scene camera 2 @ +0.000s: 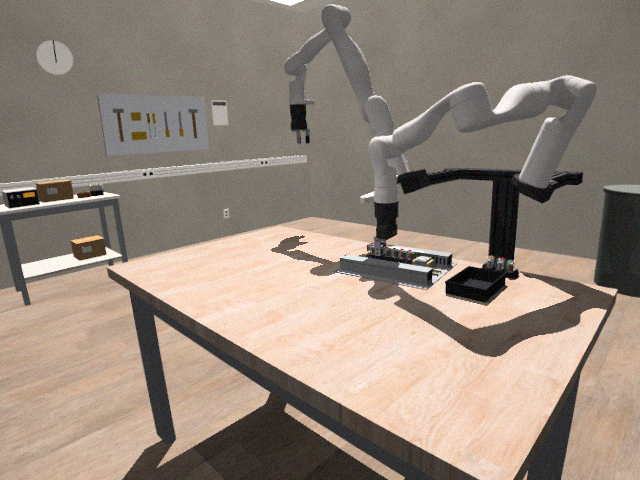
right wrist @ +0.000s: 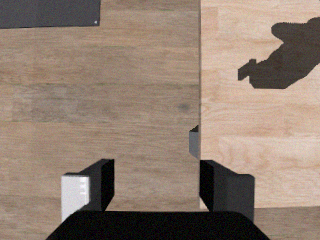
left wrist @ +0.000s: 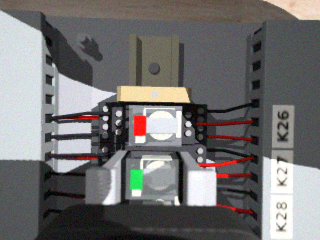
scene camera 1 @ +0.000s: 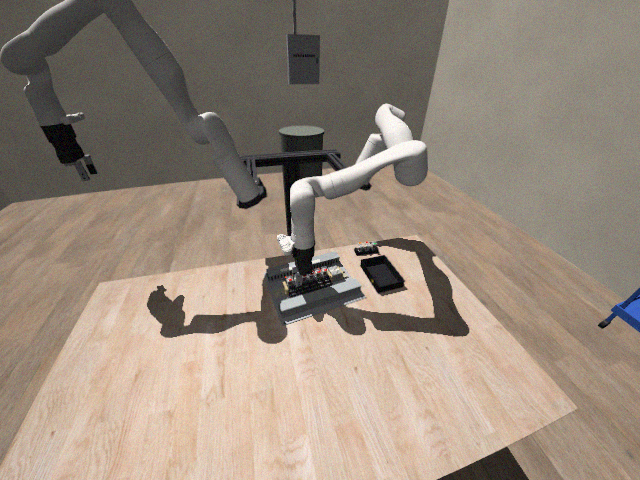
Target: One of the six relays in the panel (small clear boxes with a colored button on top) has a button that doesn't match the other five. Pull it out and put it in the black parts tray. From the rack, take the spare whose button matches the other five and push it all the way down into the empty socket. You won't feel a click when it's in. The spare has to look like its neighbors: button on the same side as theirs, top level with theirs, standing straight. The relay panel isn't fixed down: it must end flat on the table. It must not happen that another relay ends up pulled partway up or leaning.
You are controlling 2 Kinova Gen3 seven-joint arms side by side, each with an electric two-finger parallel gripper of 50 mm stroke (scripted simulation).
Labels:
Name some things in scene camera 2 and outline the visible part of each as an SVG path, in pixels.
My left gripper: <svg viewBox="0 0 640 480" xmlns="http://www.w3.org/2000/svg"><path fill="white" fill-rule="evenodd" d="M398 203L391 205L374 204L375 217L377 219L376 236L373 237L375 256L381 256L381 244L386 246L386 241L397 235L396 218L398 217Z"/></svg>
A relay panel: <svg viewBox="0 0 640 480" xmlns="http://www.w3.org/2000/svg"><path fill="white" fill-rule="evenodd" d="M333 272L427 290L457 263L452 262L452 253L388 244L386 246L416 249L416 259L412 262L406 262L406 260L400 261L398 259L393 260L391 258L369 256L368 245L374 244L372 242L367 245L367 252L362 257L347 254L340 257L340 268Z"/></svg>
A black parts tray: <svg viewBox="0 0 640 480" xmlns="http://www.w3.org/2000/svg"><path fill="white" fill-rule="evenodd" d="M445 293L485 303L505 285L507 273L468 266L445 281Z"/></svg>

